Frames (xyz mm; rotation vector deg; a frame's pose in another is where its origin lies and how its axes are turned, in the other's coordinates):
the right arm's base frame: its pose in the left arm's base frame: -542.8 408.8 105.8 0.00 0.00 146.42
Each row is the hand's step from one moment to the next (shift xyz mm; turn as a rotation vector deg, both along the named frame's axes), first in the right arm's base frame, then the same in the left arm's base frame.
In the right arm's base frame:
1: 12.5 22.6 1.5 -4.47 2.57 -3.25
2: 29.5 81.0 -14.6 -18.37 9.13 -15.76
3: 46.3 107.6 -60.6 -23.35 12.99 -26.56
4: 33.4 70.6 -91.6 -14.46 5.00 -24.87
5: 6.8 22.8 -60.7 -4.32 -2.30 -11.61
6: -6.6 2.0 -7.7 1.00 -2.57 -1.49
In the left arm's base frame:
1: -22.9 -11.9 1.5 2.30 -4.61 -3.25
2: -69.4 -51.2 -14.6 10.25 -17.77 -15.76
3: -98.1 -64.0 -60.6 12.27 -23.74 -26.56
4: -66.9 -40.3 -91.6 9.28 -12.16 -24.87
5: -18.3 -15.2 -60.7 4.87 -0.47 -11.61
6: 4.4 -5.3 -7.7 0.59 2.69 -1.49

